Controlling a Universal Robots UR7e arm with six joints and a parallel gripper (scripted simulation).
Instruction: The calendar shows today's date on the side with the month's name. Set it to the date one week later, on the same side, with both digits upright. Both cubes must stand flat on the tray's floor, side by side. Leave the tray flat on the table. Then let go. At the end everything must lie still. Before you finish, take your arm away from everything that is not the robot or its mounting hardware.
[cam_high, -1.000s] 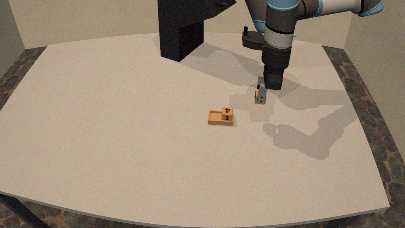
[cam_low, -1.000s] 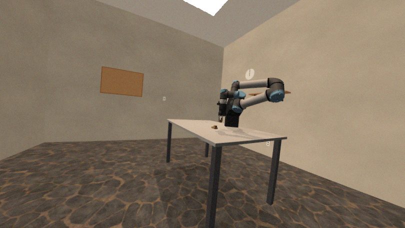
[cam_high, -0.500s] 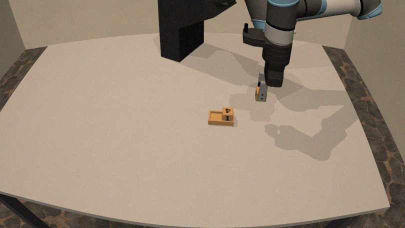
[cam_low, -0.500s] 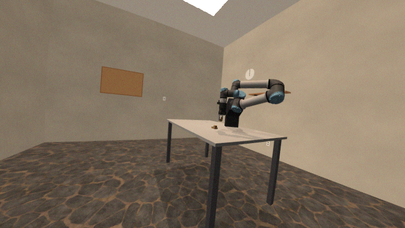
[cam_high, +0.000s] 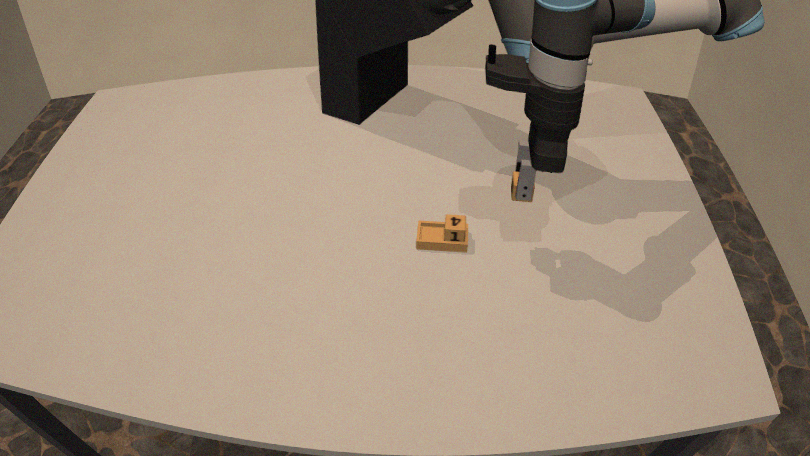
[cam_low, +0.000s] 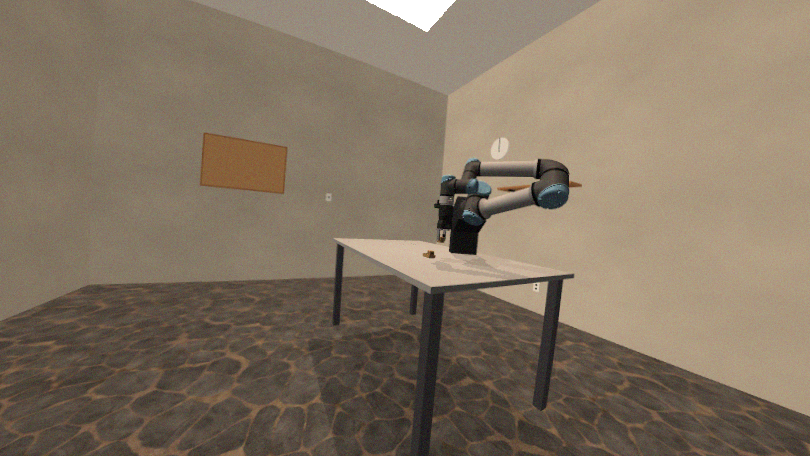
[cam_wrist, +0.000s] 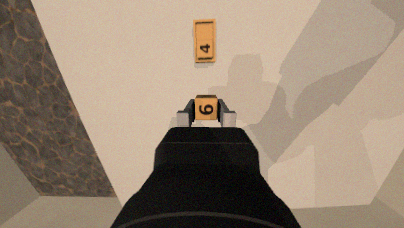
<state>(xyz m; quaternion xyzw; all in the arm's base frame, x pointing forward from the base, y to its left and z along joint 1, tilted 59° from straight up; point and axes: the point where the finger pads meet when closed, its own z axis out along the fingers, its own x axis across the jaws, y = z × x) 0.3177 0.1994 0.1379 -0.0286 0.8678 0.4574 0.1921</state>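
My hand is 3 cm short of the orange tray, 10 cm to the left of it and 12 cm above it. From my hand the other things lie so: cube 1 cm below.
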